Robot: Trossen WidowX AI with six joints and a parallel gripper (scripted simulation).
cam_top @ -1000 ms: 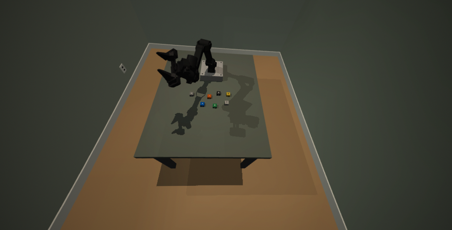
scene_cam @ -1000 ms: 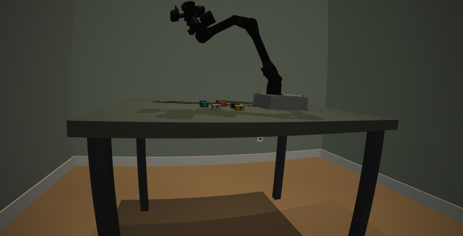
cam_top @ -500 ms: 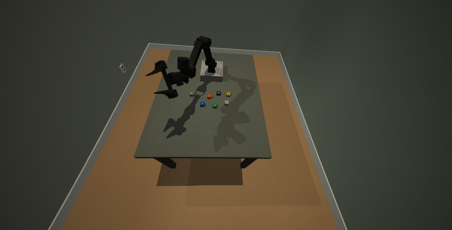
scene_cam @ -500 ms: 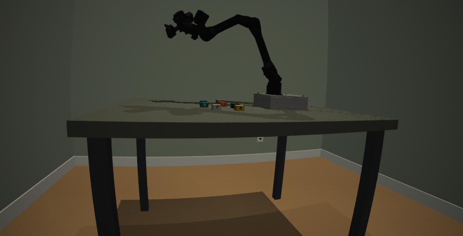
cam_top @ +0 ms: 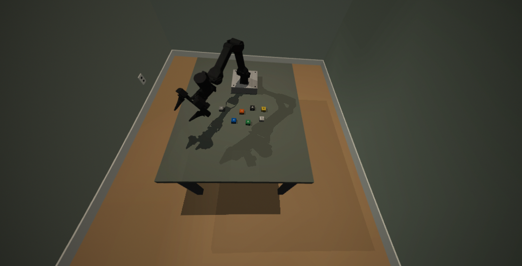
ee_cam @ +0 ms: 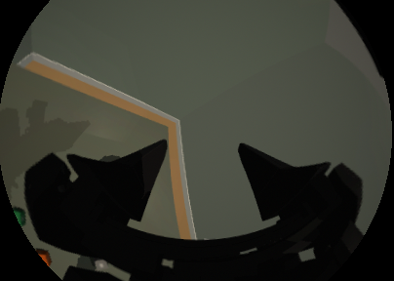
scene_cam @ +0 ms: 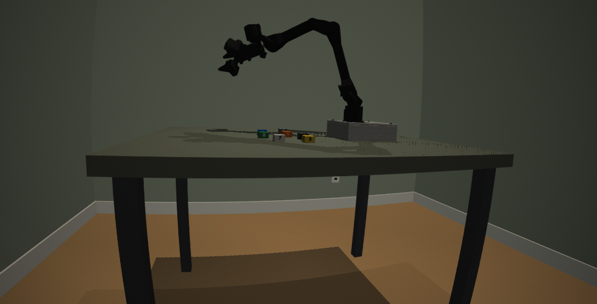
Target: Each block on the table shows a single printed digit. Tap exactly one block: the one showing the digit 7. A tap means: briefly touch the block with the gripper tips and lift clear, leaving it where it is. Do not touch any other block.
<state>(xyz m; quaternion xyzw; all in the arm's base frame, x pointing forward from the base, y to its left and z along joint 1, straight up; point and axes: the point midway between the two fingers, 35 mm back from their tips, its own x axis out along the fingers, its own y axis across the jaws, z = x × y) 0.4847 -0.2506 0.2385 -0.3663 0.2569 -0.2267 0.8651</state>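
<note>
Now: gripper tip 42 cm to the right of the white block, 28 cm above it and 19 cm past it. Also, from my gripper tip: grey block: 28 cm below, 27 cm behind, 12 cm to the left; blue block: 28 cm below, 22 cm to the left, 17 cm behind; green block: 32 cm to the left, 28 cm below, 16 cm behind.
</note>
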